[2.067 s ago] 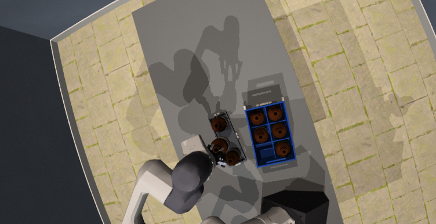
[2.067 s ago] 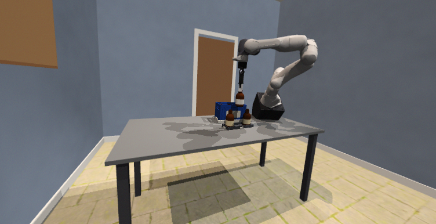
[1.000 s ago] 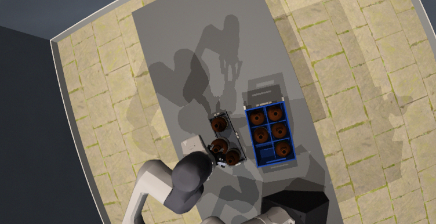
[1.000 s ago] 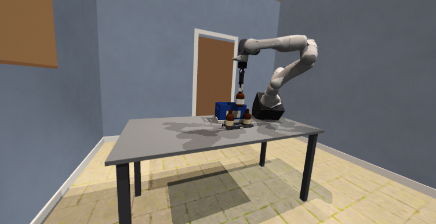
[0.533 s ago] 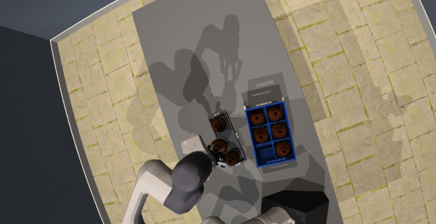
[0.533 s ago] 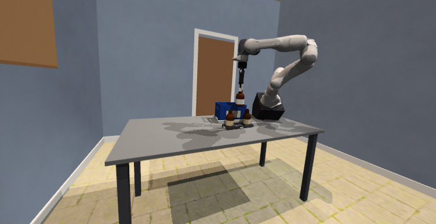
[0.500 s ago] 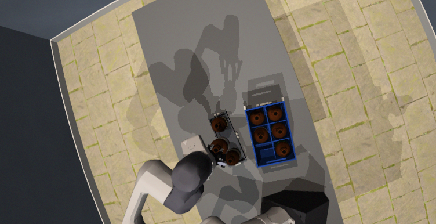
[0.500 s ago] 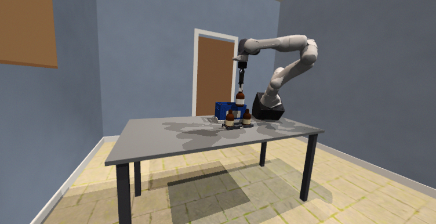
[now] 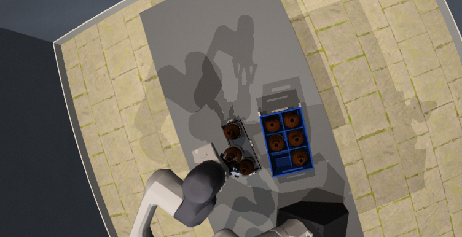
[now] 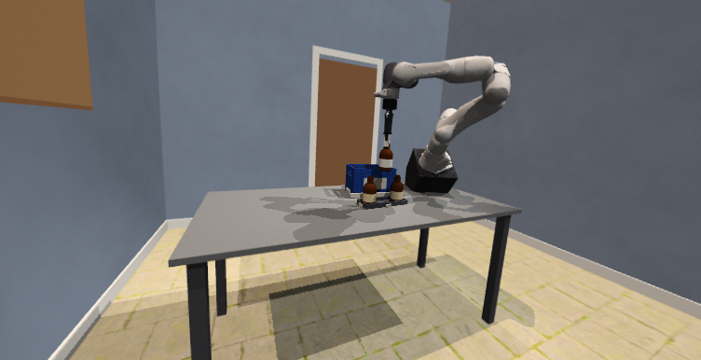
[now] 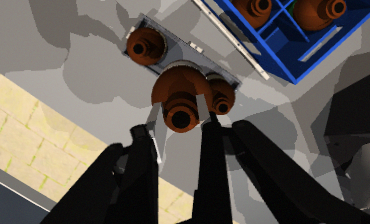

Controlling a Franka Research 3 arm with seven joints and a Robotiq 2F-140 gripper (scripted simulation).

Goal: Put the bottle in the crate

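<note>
Now: the brown bottle 9 cm below my hand. Round my hand: dark tray (34 cm below); then blue crate (27 cm below, 22 cm to the right).
</note>
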